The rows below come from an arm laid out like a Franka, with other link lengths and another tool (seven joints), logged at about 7 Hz.
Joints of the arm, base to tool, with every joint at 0 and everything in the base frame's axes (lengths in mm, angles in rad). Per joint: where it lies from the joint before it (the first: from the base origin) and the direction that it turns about. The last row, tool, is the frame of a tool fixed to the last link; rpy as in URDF.
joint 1: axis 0 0 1 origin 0 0 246.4
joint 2: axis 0 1 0 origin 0 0 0
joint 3: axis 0 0 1 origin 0 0 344.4
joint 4: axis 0 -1 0 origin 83.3 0 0
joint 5: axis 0 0 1 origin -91.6 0 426.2
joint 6: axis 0 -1 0 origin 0 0 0
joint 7: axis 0 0 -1 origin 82.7 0 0
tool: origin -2 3 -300.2 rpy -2.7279 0 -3.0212
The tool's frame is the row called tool.
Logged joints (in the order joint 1, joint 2, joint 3, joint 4, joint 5, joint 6, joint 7), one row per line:
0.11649, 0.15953, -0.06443, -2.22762, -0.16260, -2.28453, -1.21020
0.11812, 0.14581, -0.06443, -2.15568, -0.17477, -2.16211, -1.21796
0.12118, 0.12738, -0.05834, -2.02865, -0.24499, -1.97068, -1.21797
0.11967, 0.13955, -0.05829, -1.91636, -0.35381, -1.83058, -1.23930
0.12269, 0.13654, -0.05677, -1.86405, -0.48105, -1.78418, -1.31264
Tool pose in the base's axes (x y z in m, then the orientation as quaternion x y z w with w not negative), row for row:
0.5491, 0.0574, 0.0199, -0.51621, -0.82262, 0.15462, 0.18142
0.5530, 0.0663, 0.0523, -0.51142, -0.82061, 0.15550, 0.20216
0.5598, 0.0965, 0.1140, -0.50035, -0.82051, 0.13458, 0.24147
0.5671, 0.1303, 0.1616, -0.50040, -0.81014, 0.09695, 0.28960
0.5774, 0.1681, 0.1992, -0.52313, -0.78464, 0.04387, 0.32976
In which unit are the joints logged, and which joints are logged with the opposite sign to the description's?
The joints are logged in radians. Opposite sign: joint 5, joint 6, joint 7.
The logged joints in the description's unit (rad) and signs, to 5 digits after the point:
0.11649, 0.15953, -0.06443, -2.22762, 0.16260, 2.28453, 1.21020
0.11812, 0.14581, -0.06443, -2.15568, 0.17477, 2.16211, 1.21796
0.12118, 0.12738, -0.05834, -2.02865, 0.24499, 1.97068, 1.21797
0.11967, 0.13955, -0.05829, -1.91636, 0.35381, 1.83058, 1.23930
0.12269, 0.13654, -0.05677, -1.86405, 0.48105, 1.78418, 1.31264

